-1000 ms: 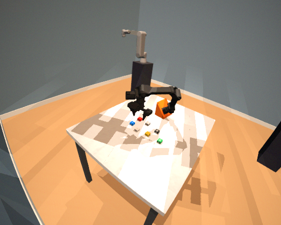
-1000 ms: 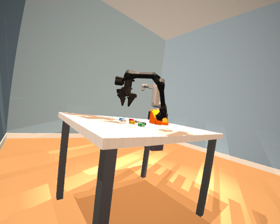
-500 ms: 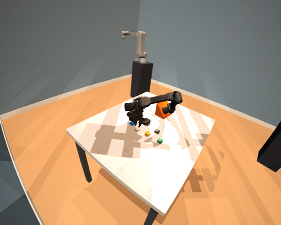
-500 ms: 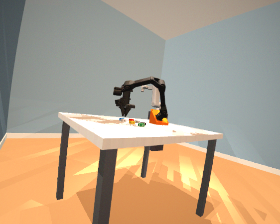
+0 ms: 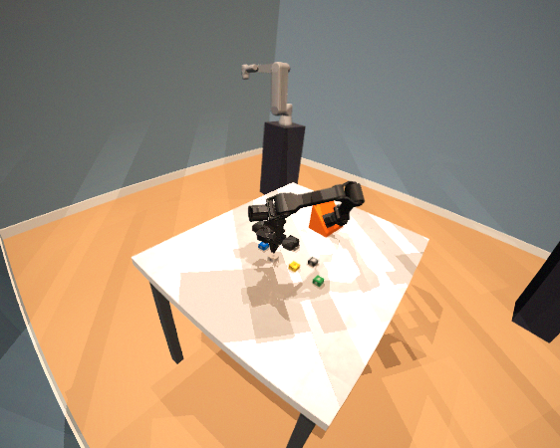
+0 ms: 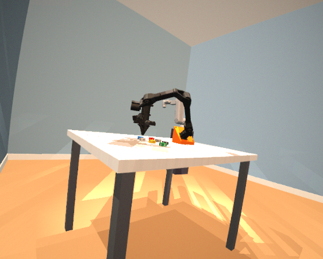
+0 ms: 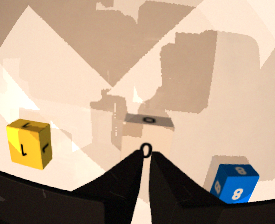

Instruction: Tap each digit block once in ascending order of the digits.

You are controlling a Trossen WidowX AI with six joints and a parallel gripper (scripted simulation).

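My gripper tip is 3 cm above the white block. Also, from my gripper tip: blue block 3 cm behind, 8 cm to the right, 3 cm below; yellow block 3 cm behind, 9 cm to the left, 3 cm below; light grey block 13 cm behind, 1 cm to the right, 3 cm below.
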